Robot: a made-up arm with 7 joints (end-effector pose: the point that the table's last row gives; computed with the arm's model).
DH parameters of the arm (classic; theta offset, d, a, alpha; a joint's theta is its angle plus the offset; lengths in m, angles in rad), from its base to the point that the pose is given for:
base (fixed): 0 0 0 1.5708
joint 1: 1.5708 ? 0 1.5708
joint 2: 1.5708 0 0 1.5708
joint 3: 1.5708 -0.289 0 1.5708
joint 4: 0 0 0 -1.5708
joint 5: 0 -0.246 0 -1.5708
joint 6: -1.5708 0 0 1.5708
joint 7: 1.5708 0 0 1.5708
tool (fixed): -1.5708 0 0 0
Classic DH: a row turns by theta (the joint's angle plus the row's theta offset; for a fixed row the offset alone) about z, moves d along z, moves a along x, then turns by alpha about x.
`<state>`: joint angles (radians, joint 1 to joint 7).
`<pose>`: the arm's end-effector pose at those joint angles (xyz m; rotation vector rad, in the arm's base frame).
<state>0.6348 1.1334 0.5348 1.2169 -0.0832 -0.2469 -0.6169</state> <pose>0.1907 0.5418 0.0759 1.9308 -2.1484 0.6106</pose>
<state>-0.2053 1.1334 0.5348 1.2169 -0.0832 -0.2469 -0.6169</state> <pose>0.1838 0.5418 -0.0914 1.7310 -1.5894 -0.1978</pose>
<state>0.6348 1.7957 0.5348 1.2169 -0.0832 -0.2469 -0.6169</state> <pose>0.0424 0.4916 0.2773 -2.2785 1.7918 -0.0680</pose>
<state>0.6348 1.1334 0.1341 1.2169 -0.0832 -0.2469 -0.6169</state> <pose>0.2616 0.5051 0.0305 1.7587 -2.0841 0.1165</pose>
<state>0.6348 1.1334 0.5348 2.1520 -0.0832 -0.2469 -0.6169</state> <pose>0.1248 0.3368 0.1288 -1.2953 2.2710 0.0217</pose>
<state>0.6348 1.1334 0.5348 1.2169 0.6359 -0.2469 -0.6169</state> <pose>0.1907 0.5418 0.0759 1.0979 -2.4073 1.1988</pose>
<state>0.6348 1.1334 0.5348 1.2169 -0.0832 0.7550 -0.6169</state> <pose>0.1907 0.5418 0.0759 1.7306 -1.0447 1.0243</pose>
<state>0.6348 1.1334 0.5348 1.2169 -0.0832 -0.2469 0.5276</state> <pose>0.1907 0.5418 0.0759 1.2368 -1.7961 -0.5465</pose>
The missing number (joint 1, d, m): -0.153
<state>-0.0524 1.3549 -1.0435 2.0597 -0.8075 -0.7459 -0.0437</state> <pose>0.0976 0.2822 -0.2259 -0.6372 -1.4418 -2.3543</pose>
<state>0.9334 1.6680 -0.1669 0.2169 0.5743 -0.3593 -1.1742</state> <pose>-0.0032 0.6806 0.0673 -2.3982 1.0759 -1.6681</pose>
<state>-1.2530 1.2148 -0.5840 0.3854 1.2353 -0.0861 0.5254</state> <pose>-0.1924 0.6198 -0.1445 0.4045 0.5227 -0.0763</pose>
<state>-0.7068 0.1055 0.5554 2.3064 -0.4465 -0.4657 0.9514</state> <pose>0.0444 0.2617 -0.1867 0.2628 -1.2619 -1.3595</pose>
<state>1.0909 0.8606 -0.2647 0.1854 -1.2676 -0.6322 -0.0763</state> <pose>0.3352 0.5477 -0.1251 1.1869 -0.8560 -1.3062</pose>
